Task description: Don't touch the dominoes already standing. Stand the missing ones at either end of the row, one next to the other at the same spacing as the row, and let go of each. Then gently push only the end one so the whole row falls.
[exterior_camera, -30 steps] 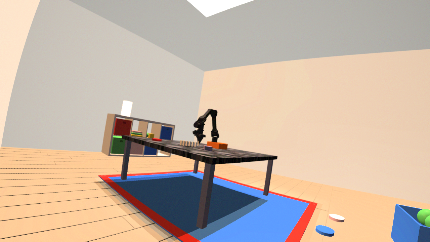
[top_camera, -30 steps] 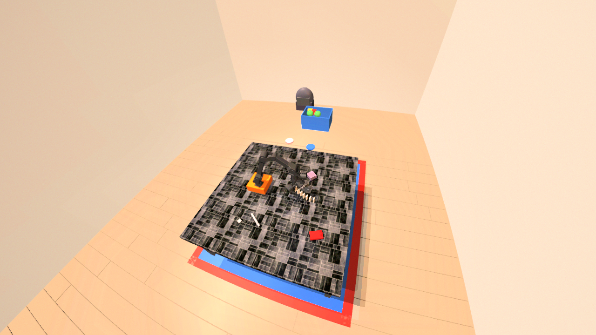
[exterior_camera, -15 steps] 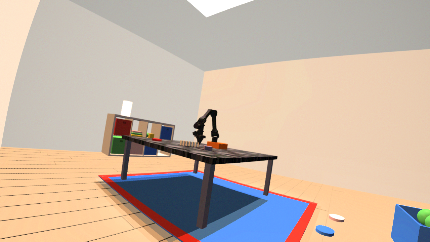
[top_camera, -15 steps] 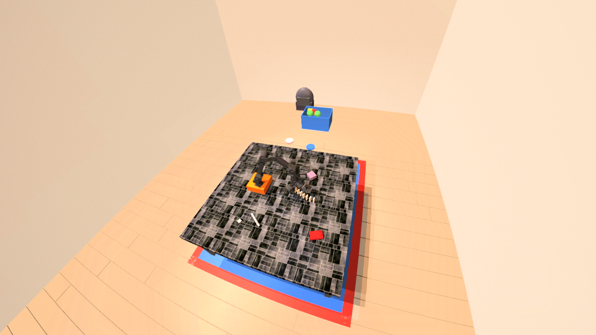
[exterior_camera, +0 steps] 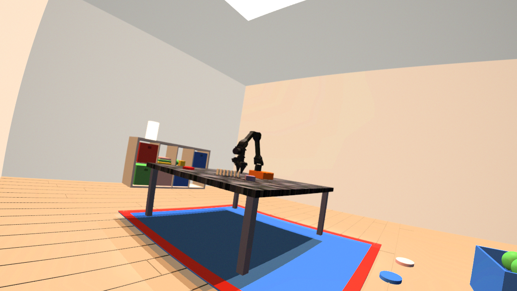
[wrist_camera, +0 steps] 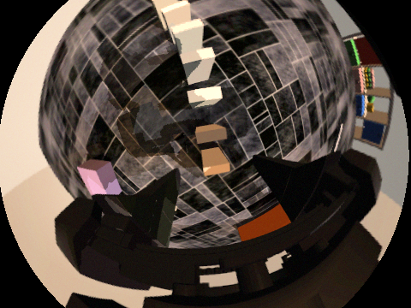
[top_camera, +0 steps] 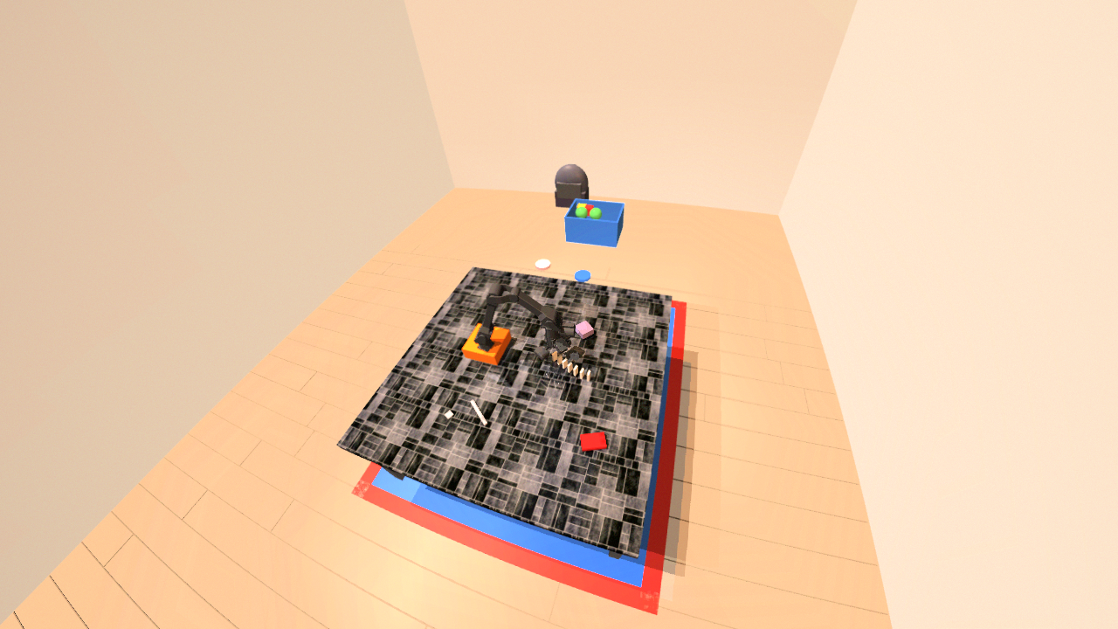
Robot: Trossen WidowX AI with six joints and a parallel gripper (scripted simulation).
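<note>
My gripper tip is now 22 cm to the right of the pink block, 6 cm short of it and 2 cm above it. Also, from my gripper tip: red block 34 cm ahead, 30 cm to the right, 3 cm below; white stick 40 cm to the right, 17 cm behind, 3 cm below.
</note>
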